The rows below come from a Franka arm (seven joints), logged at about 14 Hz.
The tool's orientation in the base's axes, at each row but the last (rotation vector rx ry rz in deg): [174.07 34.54 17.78]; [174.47 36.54 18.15]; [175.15 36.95 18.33]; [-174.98 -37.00 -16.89]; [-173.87 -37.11 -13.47]
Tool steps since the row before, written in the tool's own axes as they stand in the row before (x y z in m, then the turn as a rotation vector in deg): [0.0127 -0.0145 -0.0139 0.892 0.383 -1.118]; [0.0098 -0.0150 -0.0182 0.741 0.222 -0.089]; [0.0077 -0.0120 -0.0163 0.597 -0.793 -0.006]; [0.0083 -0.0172 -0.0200 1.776 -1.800 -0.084]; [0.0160 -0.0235 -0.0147 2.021 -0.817 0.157]
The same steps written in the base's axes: [0.0033 0.0181 0.0151 0.727 -0.026 1.289]; [-0.0008 0.0172 0.0189 0.734 0.089 0.243]; [-0.0011 0.0134 0.0170 0.216 0.965 0.090]; [-0.0031 0.0182 0.0206 0.855 2.355 0.351]; [0.0028 0.0270 0.0169 1.512 1.571 0.153]
